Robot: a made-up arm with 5 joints. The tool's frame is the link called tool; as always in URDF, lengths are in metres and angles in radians.
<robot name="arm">
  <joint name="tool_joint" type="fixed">
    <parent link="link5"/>
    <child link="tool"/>
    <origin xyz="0 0 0" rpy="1.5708 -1.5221 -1.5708"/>
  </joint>
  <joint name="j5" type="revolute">
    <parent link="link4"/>
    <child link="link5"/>
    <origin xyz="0.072 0.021 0" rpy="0 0 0"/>
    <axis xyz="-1 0 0"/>
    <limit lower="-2.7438" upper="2.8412" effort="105" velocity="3.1"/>
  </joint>
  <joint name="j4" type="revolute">
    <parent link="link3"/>
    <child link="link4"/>
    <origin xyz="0.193 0 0.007" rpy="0 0 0"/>
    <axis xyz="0 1 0"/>
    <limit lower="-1.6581" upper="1.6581" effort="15" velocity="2.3"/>
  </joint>
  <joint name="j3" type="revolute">
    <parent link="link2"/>
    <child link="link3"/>
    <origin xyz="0.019 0 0.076" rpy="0 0 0"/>
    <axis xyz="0 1 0"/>
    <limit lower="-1.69" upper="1.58" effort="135" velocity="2.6"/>
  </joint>
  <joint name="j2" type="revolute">
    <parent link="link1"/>
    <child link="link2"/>
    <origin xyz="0.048 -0.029 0.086" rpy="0 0 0"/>
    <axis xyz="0 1 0"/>
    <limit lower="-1.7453" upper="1.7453" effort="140" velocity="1.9"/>
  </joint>
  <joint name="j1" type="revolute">
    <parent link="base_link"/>
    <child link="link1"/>
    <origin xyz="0.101 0 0.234" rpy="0 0 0"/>
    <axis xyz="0 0 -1"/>
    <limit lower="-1.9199" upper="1.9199" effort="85" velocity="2.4"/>
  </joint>
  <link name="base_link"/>
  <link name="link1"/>
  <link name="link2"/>
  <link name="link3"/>
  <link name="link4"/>
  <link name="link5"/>
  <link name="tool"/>
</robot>
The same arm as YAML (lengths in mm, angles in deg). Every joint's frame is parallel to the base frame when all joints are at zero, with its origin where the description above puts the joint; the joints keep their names.
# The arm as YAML. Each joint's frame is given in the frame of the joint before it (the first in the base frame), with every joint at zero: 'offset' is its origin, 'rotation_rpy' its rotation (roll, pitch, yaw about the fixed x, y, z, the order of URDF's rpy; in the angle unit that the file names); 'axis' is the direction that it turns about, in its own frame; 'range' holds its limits. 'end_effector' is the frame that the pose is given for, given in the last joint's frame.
length_unit: mm
angle_unit: deg
chain:
  - id: j1
    offset: [101.0, 0.0, 234.0]
    rotation_rpy: [0.0, 0.0, 0.0]
    axis: "-z"
    range: [-110.0, 110.0]
  - id: j2
    offset: [48.0, -29.0, 86.0]
    rotation_rpy: [0.0, 0.0, 0.0]
    axis: "+y"
    range: [-100.0, 100.0]
  - id: j3
    offset: [19.0, 0.0, 76.0]
    rotation_rpy: [0.0, 0.0, 0.0]
    axis: "+y"
    range: [-96.83, 90.53]
  - id: j4
    offset: [193.0, 0.0, 7.0]
    rotation_rpy: [0.0, 0.0, 0.0]
    axis: "+y"
    range: [-95.0, 95.0]
  - id: j5
    offset: [72.0, 21.0, 0.0]
    rotation_rpy: [0.0, 0.0, 0.0]
    axis: "-x"
    range: [-157.21, 162.79]
end_effector:
  offset: [0.0, 0.0, 0.0]
  rotation_rpy: [90.0, -87.21, -90.0]

